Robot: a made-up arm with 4 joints.
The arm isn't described. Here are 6 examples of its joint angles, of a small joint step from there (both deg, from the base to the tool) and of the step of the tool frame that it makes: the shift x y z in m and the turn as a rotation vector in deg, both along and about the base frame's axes.
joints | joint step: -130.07 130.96 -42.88 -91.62 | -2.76 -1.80 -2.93 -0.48
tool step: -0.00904 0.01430 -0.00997 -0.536 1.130 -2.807
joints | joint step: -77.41 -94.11 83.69 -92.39 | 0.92 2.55 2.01 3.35
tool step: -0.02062 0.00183 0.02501 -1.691 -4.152 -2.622
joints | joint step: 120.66 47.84 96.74 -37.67 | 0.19 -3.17 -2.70 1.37
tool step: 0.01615 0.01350 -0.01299 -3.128 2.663 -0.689
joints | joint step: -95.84 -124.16 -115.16 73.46 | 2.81 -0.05 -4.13 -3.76
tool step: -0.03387 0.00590 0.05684 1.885 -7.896 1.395
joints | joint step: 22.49 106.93 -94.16 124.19 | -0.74 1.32 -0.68 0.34
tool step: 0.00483 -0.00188 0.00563 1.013 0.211 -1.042
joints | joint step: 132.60 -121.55 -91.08 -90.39 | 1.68 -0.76 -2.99 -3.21
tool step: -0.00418 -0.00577 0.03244 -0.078 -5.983 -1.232
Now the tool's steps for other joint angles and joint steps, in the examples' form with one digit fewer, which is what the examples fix.
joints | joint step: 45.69 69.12 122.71 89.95 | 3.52 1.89 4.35 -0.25
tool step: 0.0064 -0.0220 0.0049 -1.43 -5.19 -4.14
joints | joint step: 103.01 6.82 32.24 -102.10 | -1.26 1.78 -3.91 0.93
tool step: 0.0071 -0.0013 0.0262 0.94 5.20 0.27
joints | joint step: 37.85 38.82 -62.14 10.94 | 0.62 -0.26 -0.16 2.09
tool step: -0.0140 -0.0010 -0.0031 0.45 -1.65 1.92
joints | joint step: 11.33 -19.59 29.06 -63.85 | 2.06 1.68 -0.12 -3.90
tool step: 0.0184 -0.0090 -0.0058 2.80 -1.34 -4.60
